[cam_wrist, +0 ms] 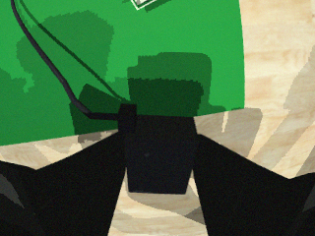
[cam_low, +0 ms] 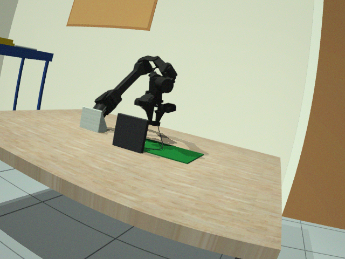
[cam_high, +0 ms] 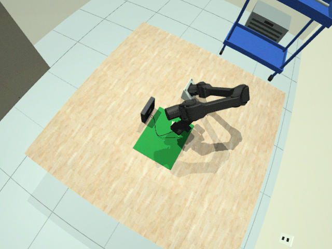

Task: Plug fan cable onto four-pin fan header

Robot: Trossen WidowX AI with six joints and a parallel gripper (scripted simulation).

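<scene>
Now: the green board 8 cm ahead of my gripper tip, 9 cm to the right of it and 9 cm below it. From my gripper tip the other things lie so: dark fan plug (1 cm to the left); white four-pin header (1 cm behind, 7 cm to the right, 8 cm below); black fan (23 cm to the right, 2 cm below).
</scene>
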